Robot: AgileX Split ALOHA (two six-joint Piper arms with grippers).
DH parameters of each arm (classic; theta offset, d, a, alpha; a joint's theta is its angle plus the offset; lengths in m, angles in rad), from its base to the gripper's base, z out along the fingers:
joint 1: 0 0.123 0 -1.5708
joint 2: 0.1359 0 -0.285 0
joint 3: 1.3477 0 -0.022 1.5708
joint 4: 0 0.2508 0 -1.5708
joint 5: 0 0 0.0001 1.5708
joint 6: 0 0.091 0 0
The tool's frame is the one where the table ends.
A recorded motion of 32 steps. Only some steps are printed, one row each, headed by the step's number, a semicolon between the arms.
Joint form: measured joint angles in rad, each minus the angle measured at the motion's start. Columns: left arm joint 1, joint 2, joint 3, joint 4, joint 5, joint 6; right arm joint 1, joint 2, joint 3, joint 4, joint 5, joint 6.
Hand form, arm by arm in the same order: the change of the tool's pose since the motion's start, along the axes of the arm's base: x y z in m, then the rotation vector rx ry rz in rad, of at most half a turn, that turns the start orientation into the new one. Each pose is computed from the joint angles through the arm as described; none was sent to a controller.
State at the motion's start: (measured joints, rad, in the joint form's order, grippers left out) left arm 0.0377 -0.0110 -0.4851 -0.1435 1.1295 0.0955; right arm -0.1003 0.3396 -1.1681 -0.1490 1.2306 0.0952
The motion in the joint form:
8: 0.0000 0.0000 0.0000 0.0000 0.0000 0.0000; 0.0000 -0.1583 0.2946 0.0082 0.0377 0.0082
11: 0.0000 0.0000 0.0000 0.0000 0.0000 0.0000; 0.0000 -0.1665 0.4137 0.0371 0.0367 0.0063
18: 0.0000 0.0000 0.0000 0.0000 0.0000 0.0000; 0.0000 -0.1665 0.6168 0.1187 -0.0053 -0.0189
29: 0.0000 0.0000 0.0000 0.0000 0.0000 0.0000; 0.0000 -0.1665 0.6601 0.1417 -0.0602 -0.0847
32: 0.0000 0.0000 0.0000 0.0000 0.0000 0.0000; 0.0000 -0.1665 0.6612 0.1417 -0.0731 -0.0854
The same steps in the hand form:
8: 0.0000 0.0000 0.0000 0.0000 0.0000 0.0000; 0.0042 0.0001 -0.0764 0.0342 0.1699 -0.0006
11: 0.0000 0.0000 0.0000 0.0000 0.0000 0.0000; 0.0190 0.0011 -0.1066 0.0633 0.2778 0.0204
18: 0.0000 0.0000 0.0000 0.0000 0.0000 0.0000; 0.0417 0.0060 -0.1589 0.1199 0.4363 0.0863
29: 0.0000 0.0000 0.0000 0.0000 0.0000 0.0000; 0.0482 0.0073 -0.1676 0.0793 0.4332 0.1353
32: 0.0000 0.0000 0.0000 0.0000 0.0000 0.0000; 0.0490 0.0073 -0.1670 0.0767 0.4217 0.1359

